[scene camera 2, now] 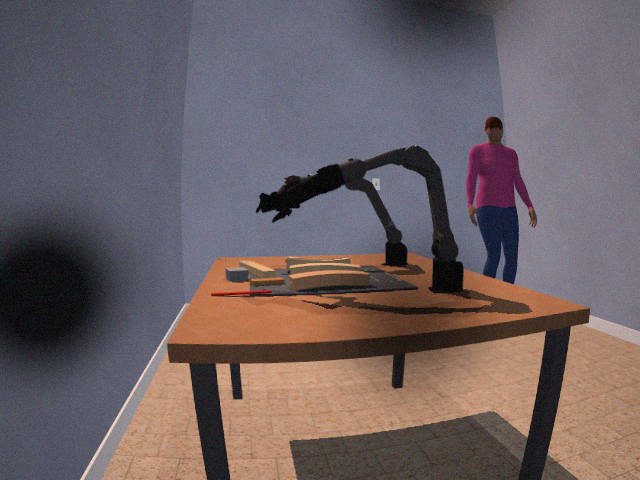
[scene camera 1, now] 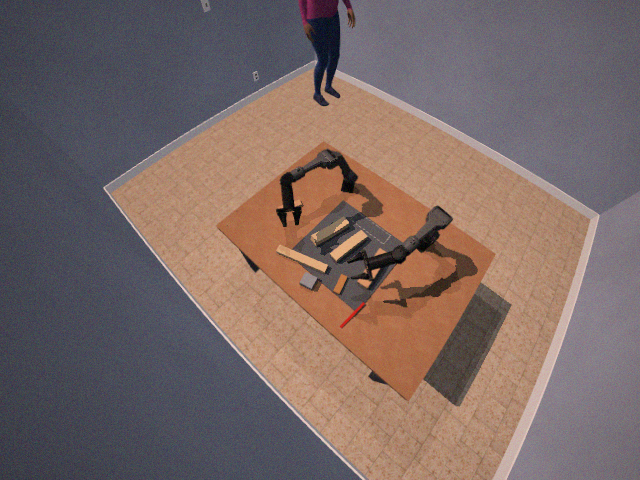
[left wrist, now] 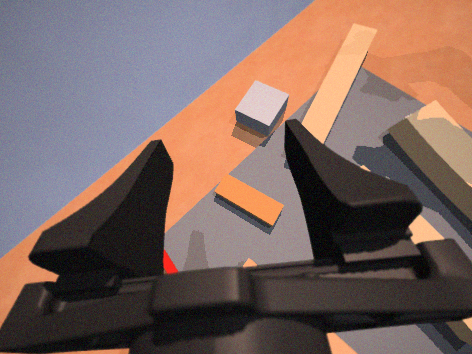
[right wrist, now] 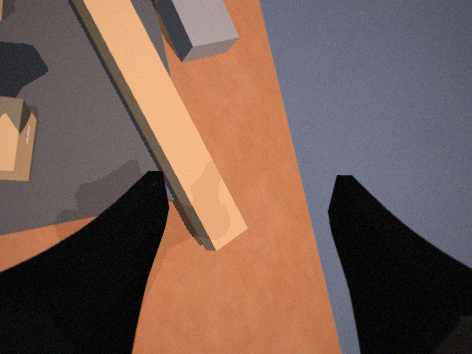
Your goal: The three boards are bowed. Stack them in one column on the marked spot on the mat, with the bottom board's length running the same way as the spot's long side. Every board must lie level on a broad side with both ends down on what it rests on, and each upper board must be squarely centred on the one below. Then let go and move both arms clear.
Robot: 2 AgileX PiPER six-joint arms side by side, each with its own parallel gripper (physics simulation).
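Three bowed wooden boards lie apart on the dark mat (scene camera 1: 345, 208) (scene camera 2: 398, 283): one (scene camera 1: 330, 232) (scene camera 2: 318, 259) (left wrist: 442, 150) partly shadowed, a middle one (scene camera 1: 349, 246) (scene camera 2: 324, 267), and a near one (scene camera 2: 329, 279), partly hidden by my left gripper in scene camera 1. In scene camera 2 the nearer two arch upward. The dashed spot (scene camera 1: 384, 242) is bare. My left gripper (scene camera 1: 351, 269) (scene camera 2: 266, 215) (left wrist: 225, 143) is open and empty, high above the mat. My right gripper (scene camera 1: 290, 225) (right wrist: 248, 192) is open and empty, above the table beside the mat; scene camera 2 does not show it clearly.
A long pale strip (scene camera 1: 302, 259) (left wrist: 337, 85) (right wrist: 170, 125) crosses the mat's edge. A grey block (scene camera 1: 309, 281) (scene camera 2: 236, 274) (left wrist: 262, 104) (right wrist: 207, 25), an orange block (scene camera 1: 340, 284) (scene camera 2: 267, 281) (left wrist: 250, 200) and a red stick (scene camera 1: 352, 315) (scene camera 2: 240, 293) lie around the mat's front.
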